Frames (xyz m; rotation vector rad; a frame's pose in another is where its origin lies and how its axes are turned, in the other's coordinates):
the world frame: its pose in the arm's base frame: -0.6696 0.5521 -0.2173 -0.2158 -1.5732 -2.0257
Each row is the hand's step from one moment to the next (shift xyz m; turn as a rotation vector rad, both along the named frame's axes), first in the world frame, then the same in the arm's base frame.
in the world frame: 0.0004 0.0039 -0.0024 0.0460 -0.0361 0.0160
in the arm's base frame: 0.0022 -0.0030 0.0027 -0.0602 0.0054 -0.0049
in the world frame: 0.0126 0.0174 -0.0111 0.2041 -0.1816 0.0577
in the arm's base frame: 0.0008 -0.0172 0.0170 -0.2754 0.0147 -0.0437
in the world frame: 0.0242 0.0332 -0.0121 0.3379 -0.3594 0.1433
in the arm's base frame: -0.0004 -0.0244 0.0352 -0.4962 0.0780 -0.1075
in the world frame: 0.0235 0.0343 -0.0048 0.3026 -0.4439 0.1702
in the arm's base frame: -0.0008 -0.0175 0.0380 -0.5162 0.1277 -0.1865
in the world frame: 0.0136 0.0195 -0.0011 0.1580 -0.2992 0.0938
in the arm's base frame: -0.0010 -0.0085 0.0222 -0.3055 0.0817 -0.1526
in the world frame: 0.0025 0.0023 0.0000 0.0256 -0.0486 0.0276
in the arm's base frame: -0.0009 -0.0012 0.0031 -0.0521 0.0248 -0.0211
